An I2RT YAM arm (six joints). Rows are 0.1 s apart.
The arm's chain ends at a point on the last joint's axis. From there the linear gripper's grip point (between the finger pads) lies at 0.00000 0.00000 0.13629 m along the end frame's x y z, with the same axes.
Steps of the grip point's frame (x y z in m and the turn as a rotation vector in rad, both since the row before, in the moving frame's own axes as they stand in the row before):
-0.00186 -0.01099 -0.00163 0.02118 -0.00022 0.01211
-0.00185 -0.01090 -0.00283 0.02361 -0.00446 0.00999
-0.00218 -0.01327 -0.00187 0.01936 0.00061 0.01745
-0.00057 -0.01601 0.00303 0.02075 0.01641 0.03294
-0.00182 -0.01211 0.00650 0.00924 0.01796 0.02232
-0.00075 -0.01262 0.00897 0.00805 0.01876 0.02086
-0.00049 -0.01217 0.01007 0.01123 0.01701 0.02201
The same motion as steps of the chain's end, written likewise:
-0.00185 -0.00810 -0.00160 0.02118 -0.00022 0.01211
-0.00126 -0.00768 -0.00279 0.02361 -0.00446 0.00999
-0.00229 -0.01063 -0.00184 0.01936 0.00061 0.01745
-0.00285 -0.01322 0.00308 0.02075 0.01641 0.03294
-0.00428 -0.01088 0.00653 0.00924 0.01796 0.02232
-0.00332 -0.01155 0.00900 0.00805 0.01876 0.02086
-0.00282 -0.01067 0.01010 0.01123 0.01701 0.02201

